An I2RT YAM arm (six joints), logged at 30 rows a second.
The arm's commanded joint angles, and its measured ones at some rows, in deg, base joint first. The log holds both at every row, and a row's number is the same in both.
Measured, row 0: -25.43 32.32 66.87 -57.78 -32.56 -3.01
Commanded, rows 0 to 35: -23.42 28.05 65.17 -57.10 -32.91 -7.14; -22.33 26.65 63.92 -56.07 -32.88 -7.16; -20.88 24.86 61.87 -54.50 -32.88 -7.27; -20.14 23.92 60.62 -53.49 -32.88 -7.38; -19.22 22.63 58.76 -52.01 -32.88 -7.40; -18.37 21.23 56.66 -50.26 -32.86 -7.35; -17.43 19.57 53.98 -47.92 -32.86 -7.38; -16.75 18.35 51.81 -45.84 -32.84 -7.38; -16.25 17.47 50.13 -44.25 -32.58 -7.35; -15.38 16.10 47.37 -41.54 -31.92 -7.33; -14.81 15.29 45.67 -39.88 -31.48 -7.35; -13.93 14.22 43.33 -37.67 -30.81 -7.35; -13.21 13.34 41.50 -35.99 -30.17 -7.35; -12.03 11.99 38.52 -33.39 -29.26 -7.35; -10.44 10.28 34.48 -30.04 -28.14 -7.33; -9.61 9.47 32.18 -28.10 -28.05 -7.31; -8.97 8.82 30.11 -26.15 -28.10 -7.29; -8.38 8.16 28.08 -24.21 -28.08 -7.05; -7.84 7.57 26.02 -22.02 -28.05 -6.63; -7.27 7.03 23.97 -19.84 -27.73 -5.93; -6.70 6.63 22.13 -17.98 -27.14 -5.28; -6.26 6.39 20.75 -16.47 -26.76 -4.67; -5.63 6.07 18.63 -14.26 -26.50 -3.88; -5.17 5.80 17.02 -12.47 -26.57 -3.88; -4.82 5.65 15.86 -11.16 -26.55 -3.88; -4.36 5.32 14.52 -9.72 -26.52 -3.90; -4.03 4.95 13.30 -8.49 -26.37 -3.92; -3.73 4.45 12.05 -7.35 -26.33 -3.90; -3.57 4.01 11.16 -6.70 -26.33 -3.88; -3.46 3.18 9.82 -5.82 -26.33 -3.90; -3.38 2.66 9.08 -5.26 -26.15 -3.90; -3.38 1.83 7.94 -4.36 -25.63 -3.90; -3.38 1.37 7.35 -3.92 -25.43 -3.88; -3.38 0.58 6.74 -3.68 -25.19 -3.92; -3.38 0.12 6.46 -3.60 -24.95 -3.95; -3.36 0.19 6.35 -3.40 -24.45 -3.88
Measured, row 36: -3.66 2.02 7.53 -4.38 -26.50 -4.56
